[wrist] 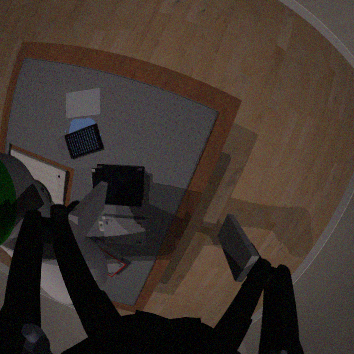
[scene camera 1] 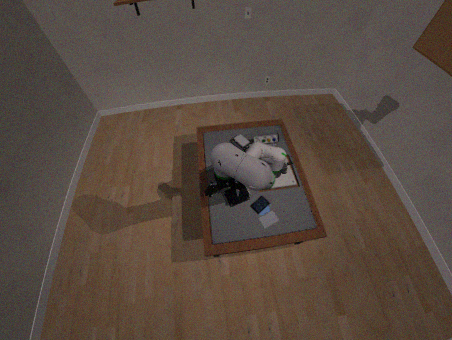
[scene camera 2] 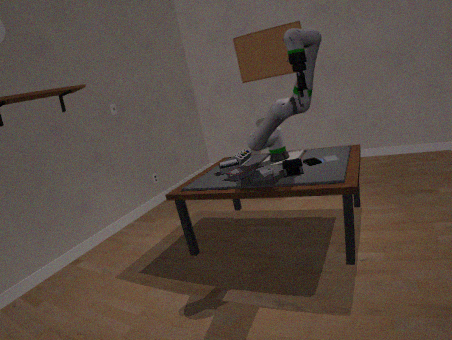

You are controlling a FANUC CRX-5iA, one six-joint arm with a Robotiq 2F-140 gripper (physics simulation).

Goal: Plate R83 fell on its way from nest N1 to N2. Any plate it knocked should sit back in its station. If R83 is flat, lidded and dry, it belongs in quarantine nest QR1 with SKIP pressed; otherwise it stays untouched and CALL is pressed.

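Places are measured from the arm's base along level axes (x right, y ahead, z up), in millimetres.
Pixels of known places: gripper, between the fingertips: (wrist: pixel 165 211) (scene camera 1: pixel 225 196) (scene camera 2: pixel 305 102); arm's base, origin of its link: (scene camera 1: pixel 272 171) (scene camera 2: pixel 279 158).
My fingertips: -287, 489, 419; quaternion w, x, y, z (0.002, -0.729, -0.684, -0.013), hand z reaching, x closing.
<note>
For each thing: its top centre in the pictures, then the offset to it from my fingertips, as dx, dy, dz. "pt": a spot on its surface instead.
- black open-topped box, centre of its top: (wrist: pixel 115 188) (scene camera 2: pixel 291 161) (scene camera 1: pixel 237 193) +148, -128, -356
- pale grey plate-like piece, a spot on its surface: (wrist: pixel 121 226) pt +314, -101, -397
- red-edged nest, a spot on its surface: (wrist: pixel 118 268) pt +527, -96, -378
- grey plate, centre of its top: (scene camera 1: pixel 241 139) +631, -318, -350
- panel with coloured buttons, centre of its top: (scene camera 2: pixel 240 151) (scene camera 1: pixel 265 137) +591, -534, -335
- dark ribbed rack, centre of its top: (wrist: pixel 81 141) (scene camera 2: pixel 312 160) (scene camera 1: pixel 260 204) +32, -278, -405
- blue patch, a spot on its surface: (wrist: pixel 82 123) pt -26, -288, -418
- pale sheet, centre of its top: (wrist: pixel 81 102) (scene camera 2: pixel 330 158) (scene camera 1: pixel 269 219) -95, -300, -411
My gripper (scene camera 2: pixel 300 103) (wrist: pixel 165 211) is open and empty, high above the table; the arm partly covers it in scene camera 1. A black open-topped box (scene camera 1: pixel 236 196) (scene camera 2: pixel 293 167) (wrist: pixel 121 186) stands on the mat. Beside it a pale grey plate-like piece (wrist: pixel 121 226) lies in shadow, partly behind a finger. A red-edged nest (wrist: pixel 118 268) is partly covered by the arm in the wrist view. A grey plate (scene camera 1: pixel 241 140) sits at the back, near a panel with coloured buttons (scene camera 1: pixel 266 139) (scene camera 2: pixel 244 155). Labels are unreadable, so I cannot tell which plate is R83, nor its lid or wetness.
A dark ribbed rack (scene camera 1: pixel 260 204) (scene camera 2: pixel 313 161) (wrist: pixel 84 141) lies by a blue patch (wrist: pixel 82 123) and a pale sheet (scene camera 1: pixel 269 219) (scene camera 2: pixel 330 158) (wrist: pixel 83 103). The arm stands on a white base board (scene camera 1: pixel 285 181) (wrist: pixel 46 171). The table has a wooden rim (scene camera 1: pixel 265 244) (scene camera 2: pixel 270 192) (wrist: pixel 130 67).
</note>
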